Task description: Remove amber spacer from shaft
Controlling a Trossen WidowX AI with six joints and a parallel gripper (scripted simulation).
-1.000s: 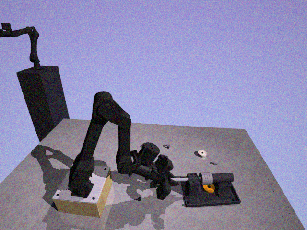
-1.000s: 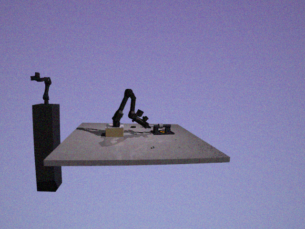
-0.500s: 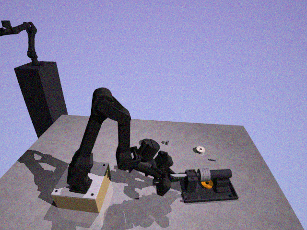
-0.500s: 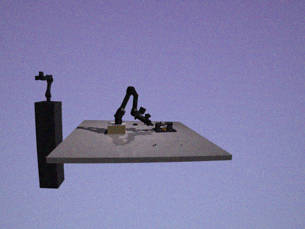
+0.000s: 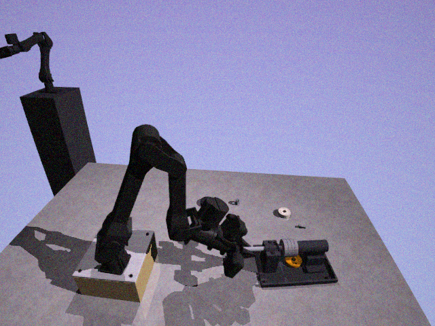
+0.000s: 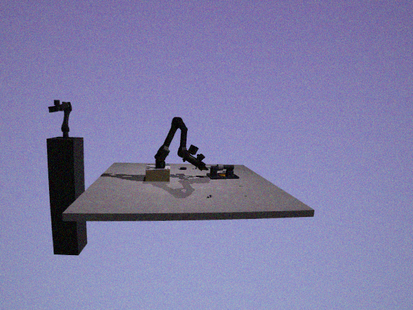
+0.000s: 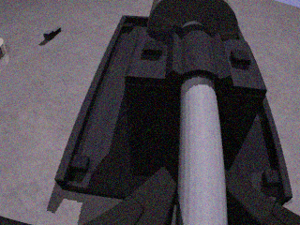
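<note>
Right now the grey shaft is 6 cm ahead of my gripper tip, 1 cm to the left of it and 2 cm above it. Round my gripper tip: amber spacer: 13 cm ahead, 3 cm to the left, 5 cm below; grey spacer: 9 cm ahead, 2 cm to the left, 2 cm above; white ring: 11 cm ahead, 26 cm to the left, 5 cm below.
</note>
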